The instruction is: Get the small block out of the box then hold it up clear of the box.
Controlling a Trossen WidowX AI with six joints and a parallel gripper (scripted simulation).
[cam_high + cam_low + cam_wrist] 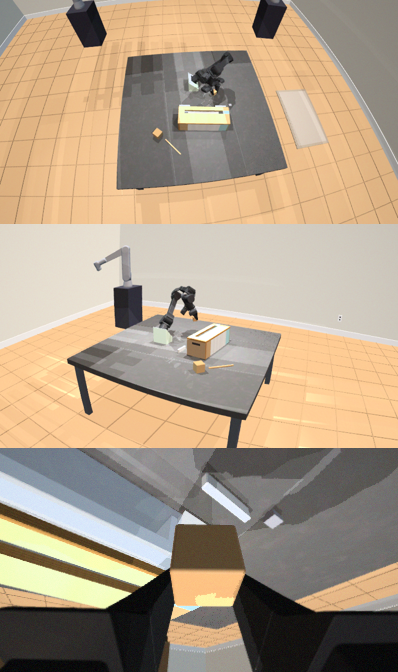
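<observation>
Now: gripper tip 1 cm past the small orange block and 1 cm to the left of it. The rest, counted from my gripper tip: thin wooden stick: 35 cm ahead, 33 cm to the right, 17 cm below; tan box: 12 cm ahead, 9 cm to the right, 11 cm below.
</observation>
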